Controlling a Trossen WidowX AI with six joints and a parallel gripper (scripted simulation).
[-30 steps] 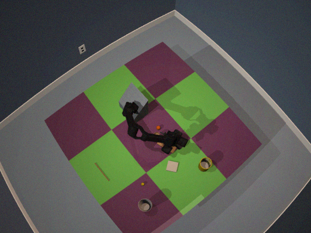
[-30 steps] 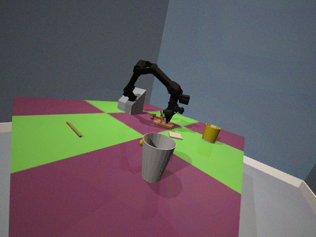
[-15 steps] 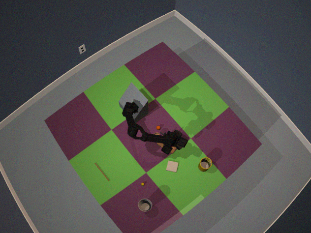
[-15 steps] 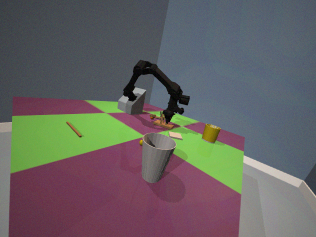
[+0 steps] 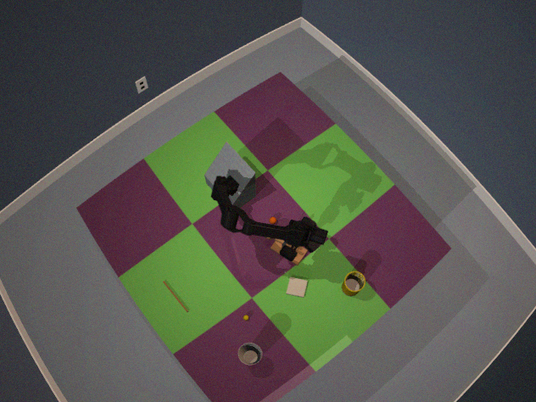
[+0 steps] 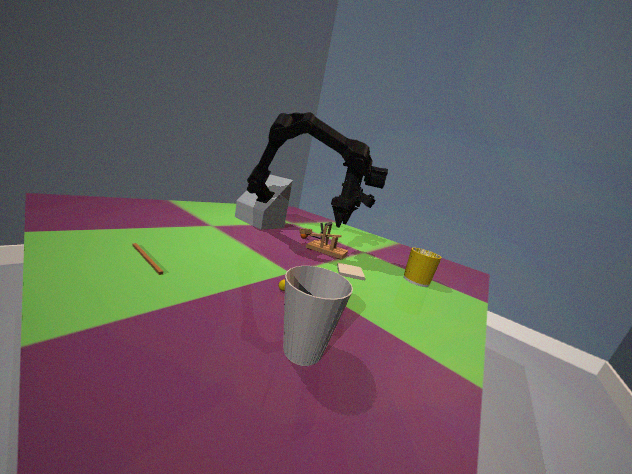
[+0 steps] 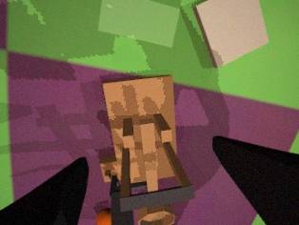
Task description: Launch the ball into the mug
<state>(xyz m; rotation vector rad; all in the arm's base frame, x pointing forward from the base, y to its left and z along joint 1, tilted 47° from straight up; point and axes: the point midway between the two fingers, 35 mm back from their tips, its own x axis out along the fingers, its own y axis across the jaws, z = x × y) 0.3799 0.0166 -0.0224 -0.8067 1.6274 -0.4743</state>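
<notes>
The orange ball lies 180 mm behind my gripper tip, 30 mm to the left of it and 90 mm below it. From my gripper tip the other things lie so: flat beige tile: 120 mm ahead, 100 mm to the right, 110 mm below; then wooden catapult: 70 mm behind, 10 mm to the right, 60 mm below; then yellow mug: 280 mm ahead, 70 mm to the left, 80 mm below.
</notes>
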